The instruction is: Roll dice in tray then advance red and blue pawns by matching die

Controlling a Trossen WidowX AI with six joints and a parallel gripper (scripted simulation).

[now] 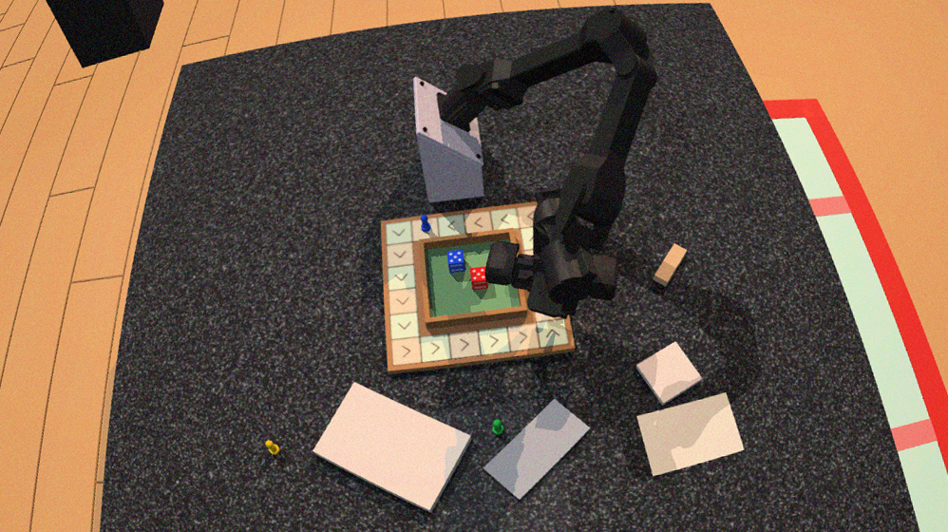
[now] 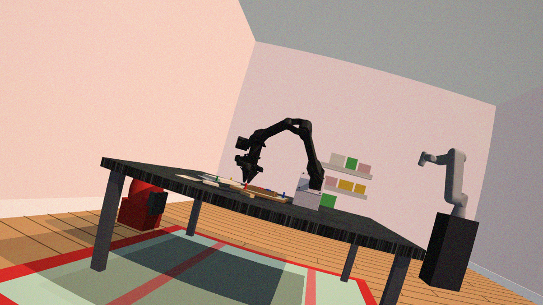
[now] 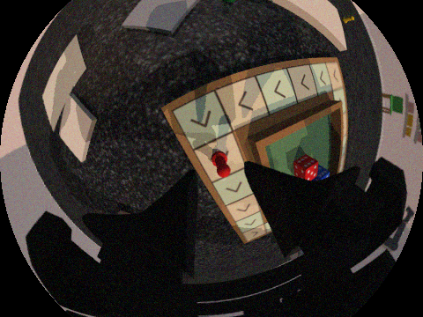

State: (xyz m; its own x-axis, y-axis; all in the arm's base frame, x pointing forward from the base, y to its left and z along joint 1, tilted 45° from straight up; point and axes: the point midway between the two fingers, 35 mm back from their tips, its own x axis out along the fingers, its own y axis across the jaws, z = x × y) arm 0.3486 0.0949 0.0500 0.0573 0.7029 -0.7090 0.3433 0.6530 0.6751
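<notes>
The red pawn lies 20 mm below my gripper tip. Also, from my gripper tip: small wooden block: 50 mm behind, 210 mm to the left, 40 mm below; blue pawn: 190 mm behind, 180 mm to the right, 20 mm below; green pawn: 180 mm ahead, 110 mm to the right, 30 mm below.
</notes>
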